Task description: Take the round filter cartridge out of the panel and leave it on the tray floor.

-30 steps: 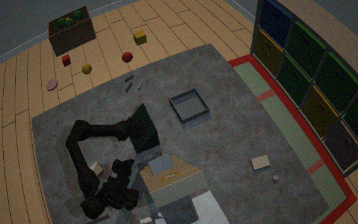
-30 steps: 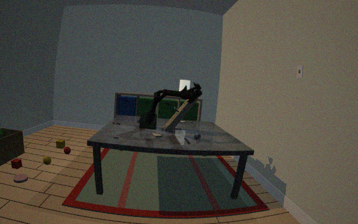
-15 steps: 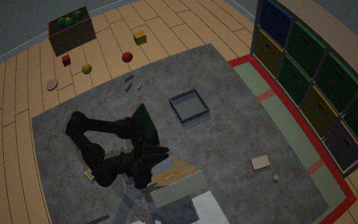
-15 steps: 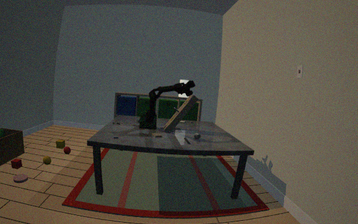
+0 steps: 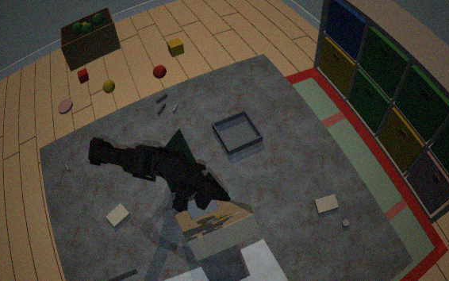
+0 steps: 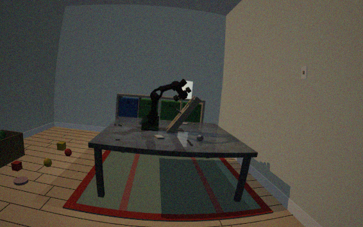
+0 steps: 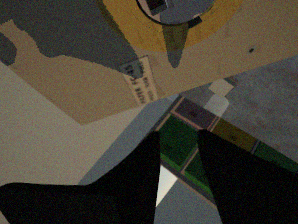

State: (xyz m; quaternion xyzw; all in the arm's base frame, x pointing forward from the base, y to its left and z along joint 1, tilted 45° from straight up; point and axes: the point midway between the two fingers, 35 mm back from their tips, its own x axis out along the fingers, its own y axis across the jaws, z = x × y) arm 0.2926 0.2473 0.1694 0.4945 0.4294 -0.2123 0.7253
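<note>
Right now the round filter cartridge is 40 mm ahead of my gripper tip, 60 mm to the right of it and 50 mm below it. The rest, counted from my gripper tip: grey tray 400 mm behind, 200 mm to the left, 320 mm below.
</note>
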